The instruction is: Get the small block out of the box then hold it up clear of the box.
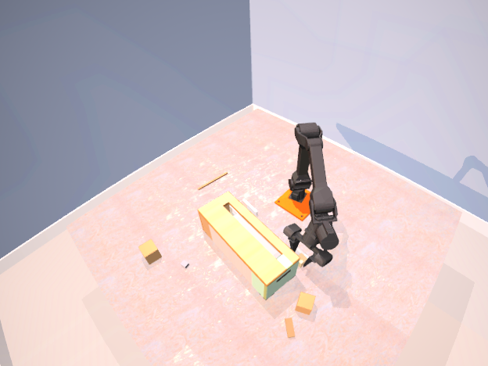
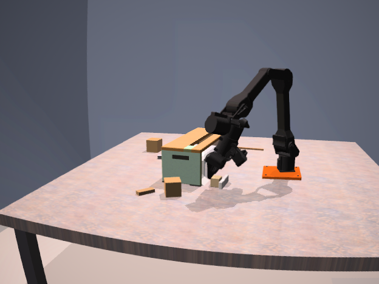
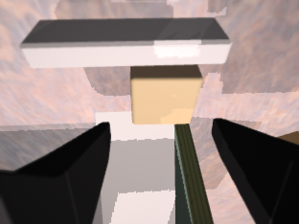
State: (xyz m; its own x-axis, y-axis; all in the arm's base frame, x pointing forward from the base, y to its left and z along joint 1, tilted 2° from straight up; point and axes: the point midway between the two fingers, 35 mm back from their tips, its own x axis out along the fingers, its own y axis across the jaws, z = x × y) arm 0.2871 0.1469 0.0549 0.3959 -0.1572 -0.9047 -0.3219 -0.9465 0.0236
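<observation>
My gripper tip is 20 mm past the tan block, 20 mm above it and 10 mm to the right of it. From my gripper tip the other things lie so: box 180 mm to the right, 30 mm above, 10 mm ahead; thin stick 520 mm to the right, 190 mm behind, 30 mm below.
</observation>
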